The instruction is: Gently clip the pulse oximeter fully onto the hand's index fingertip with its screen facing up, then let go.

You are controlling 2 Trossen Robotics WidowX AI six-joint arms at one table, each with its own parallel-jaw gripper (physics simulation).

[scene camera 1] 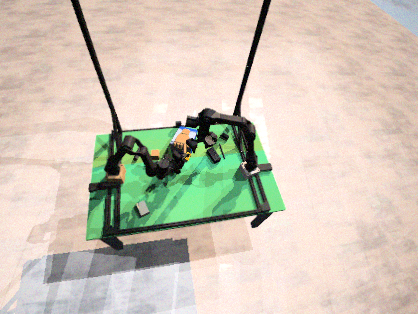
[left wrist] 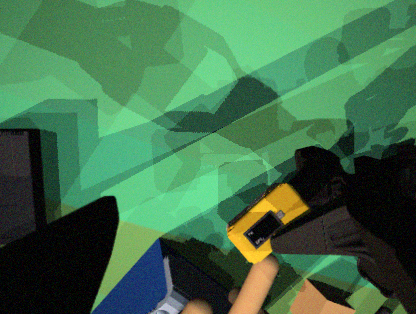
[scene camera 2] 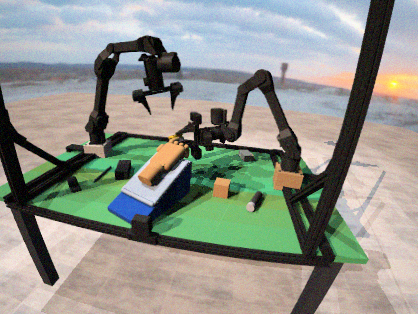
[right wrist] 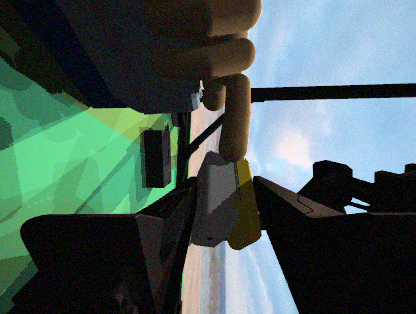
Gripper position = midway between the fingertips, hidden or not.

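You'd see the left gripper [scene camera 2: 161, 112] here, and it shows in the left wrist view [left wrist: 233, 201] and the right wrist view [right wrist: 317, 225] too. The right gripper [scene camera 2: 175, 138] is visible as well. There's a black box [left wrist: 30, 214] resting on the table, and the right wrist view [right wrist: 157, 144] shows that box too. Then there's a pulse oximeter [right wrist: 226, 207], which you'd also find in the left wrist view [left wrist: 280, 204], plus a grey and blue stand [scene camera 2: 136, 197] and an index fingertip [right wrist: 233, 143].
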